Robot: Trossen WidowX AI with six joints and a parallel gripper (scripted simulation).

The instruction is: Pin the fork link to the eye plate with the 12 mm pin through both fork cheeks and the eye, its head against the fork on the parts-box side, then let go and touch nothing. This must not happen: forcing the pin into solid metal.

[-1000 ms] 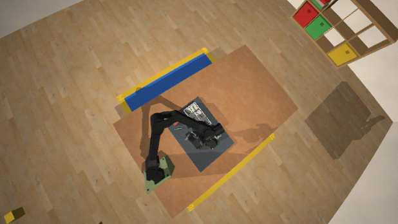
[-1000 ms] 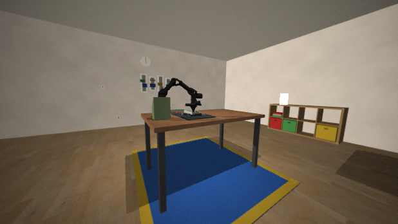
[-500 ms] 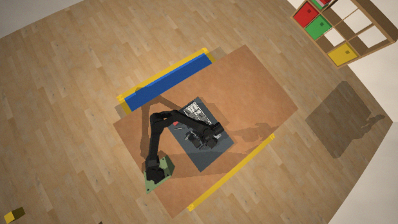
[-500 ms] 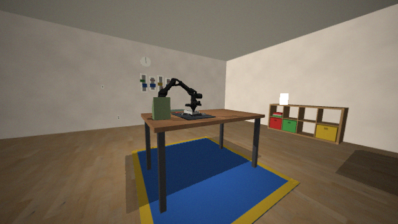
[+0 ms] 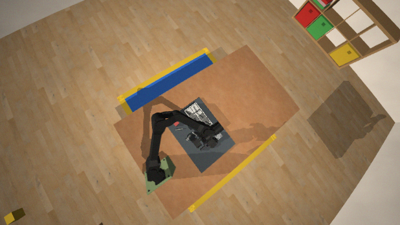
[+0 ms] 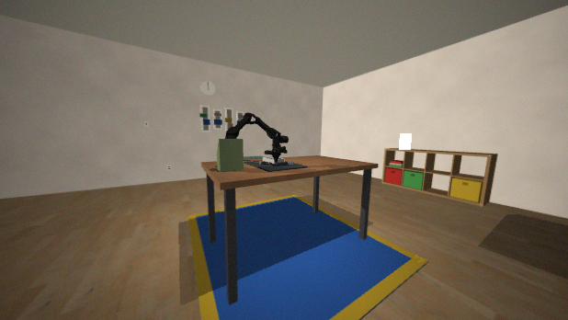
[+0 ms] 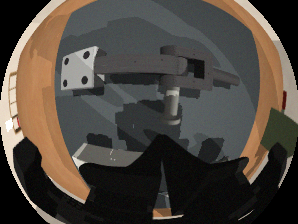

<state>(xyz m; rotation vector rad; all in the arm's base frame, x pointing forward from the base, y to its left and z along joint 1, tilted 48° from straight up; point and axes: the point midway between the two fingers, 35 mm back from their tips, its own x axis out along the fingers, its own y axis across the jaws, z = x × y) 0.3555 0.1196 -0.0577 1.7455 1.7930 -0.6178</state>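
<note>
Now: the grey pin 4 cm to the right of my hand and 4 cm below it. Round my hand: grey mat: 1 cm behind, 3 cm to the left, 5 cm below; then pale block: 9 cm ahead, 6 cm to the right, 3 cm below; then white parts box: 4 cm ahead, 14 cm to the left, 4 cm below.
</note>
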